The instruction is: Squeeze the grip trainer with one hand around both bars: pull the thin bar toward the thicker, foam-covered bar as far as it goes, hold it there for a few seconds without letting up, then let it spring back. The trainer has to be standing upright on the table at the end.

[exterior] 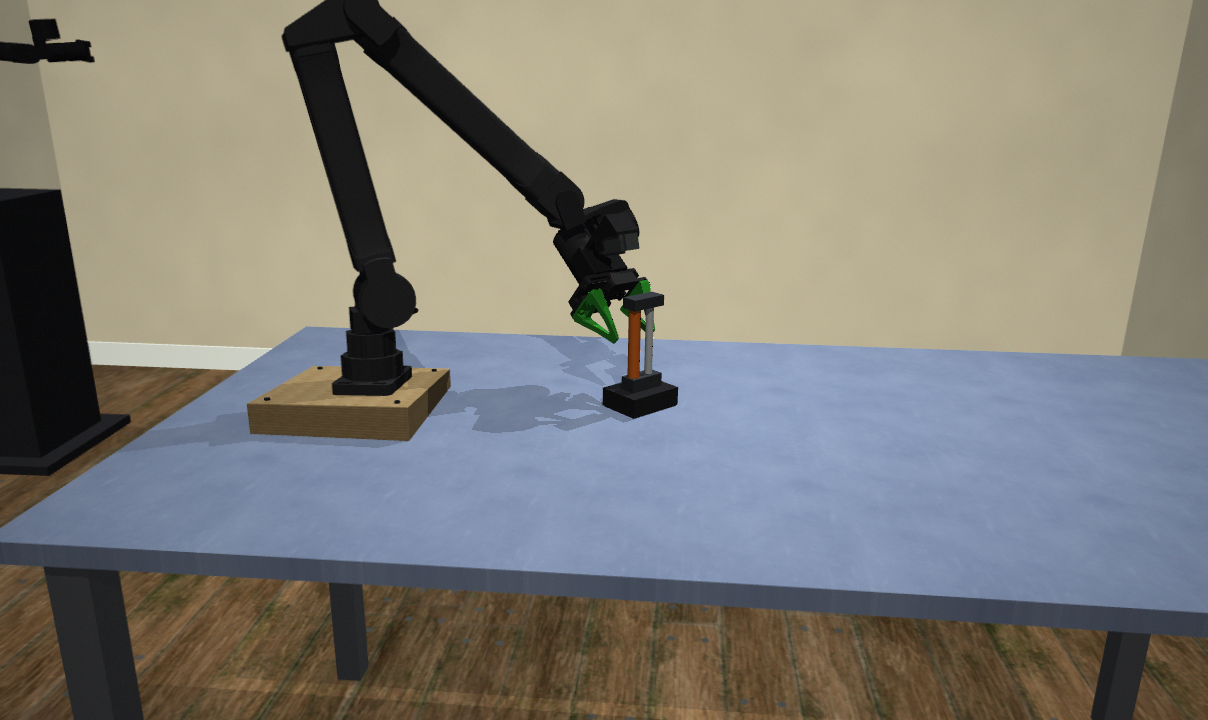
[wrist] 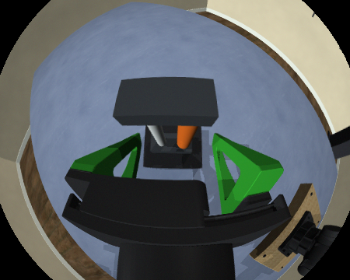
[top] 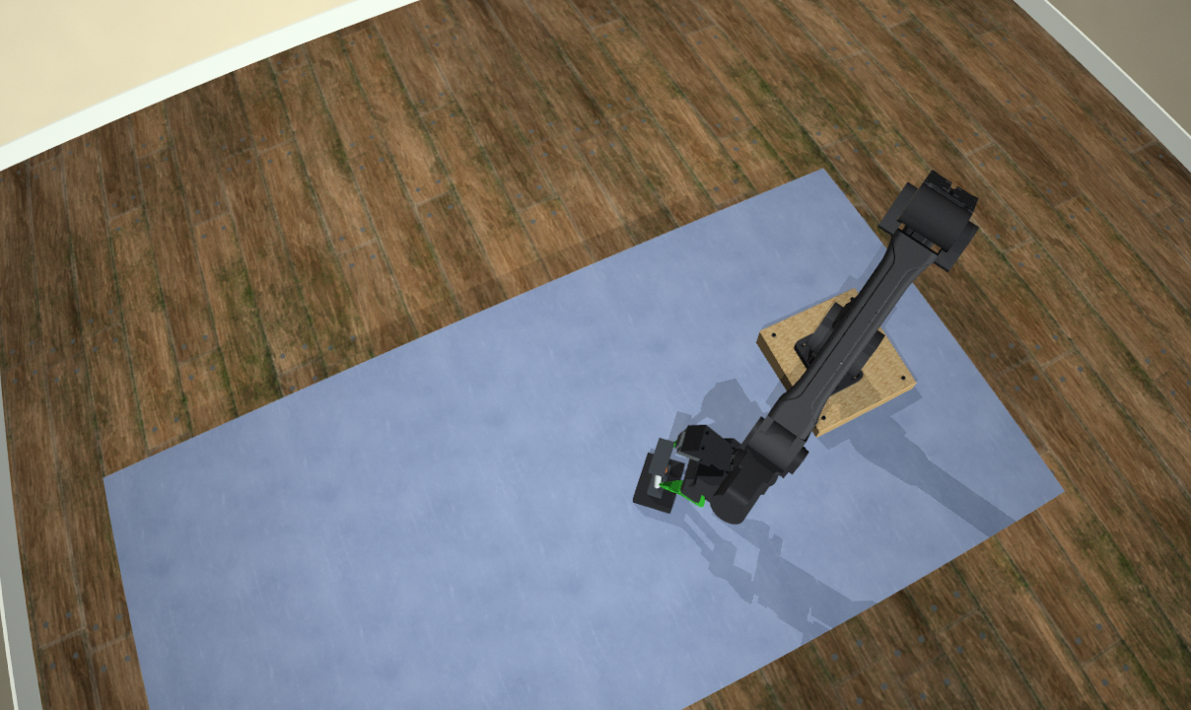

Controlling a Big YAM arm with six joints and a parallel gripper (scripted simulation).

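My gripper is now 30 mm short of the thin grey bar and 10 mm above it. The rest, counted from my hand: grip trainer 20 mm ahead, 20 mm below.
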